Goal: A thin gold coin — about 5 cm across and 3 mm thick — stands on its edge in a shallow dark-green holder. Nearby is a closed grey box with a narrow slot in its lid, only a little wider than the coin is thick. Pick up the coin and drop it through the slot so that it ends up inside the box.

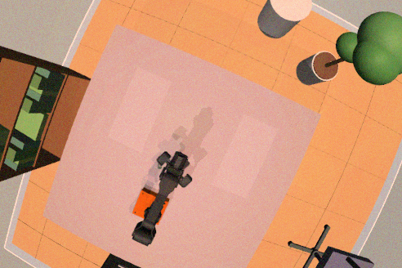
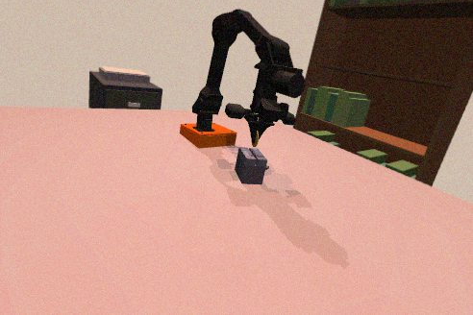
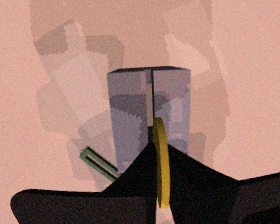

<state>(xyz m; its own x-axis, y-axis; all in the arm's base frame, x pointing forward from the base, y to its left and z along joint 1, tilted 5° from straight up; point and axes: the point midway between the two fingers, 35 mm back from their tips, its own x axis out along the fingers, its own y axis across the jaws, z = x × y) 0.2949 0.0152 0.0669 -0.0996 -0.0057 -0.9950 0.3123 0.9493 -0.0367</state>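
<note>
Right now my gripper tip is 10 mm below the gold coin.
</note>
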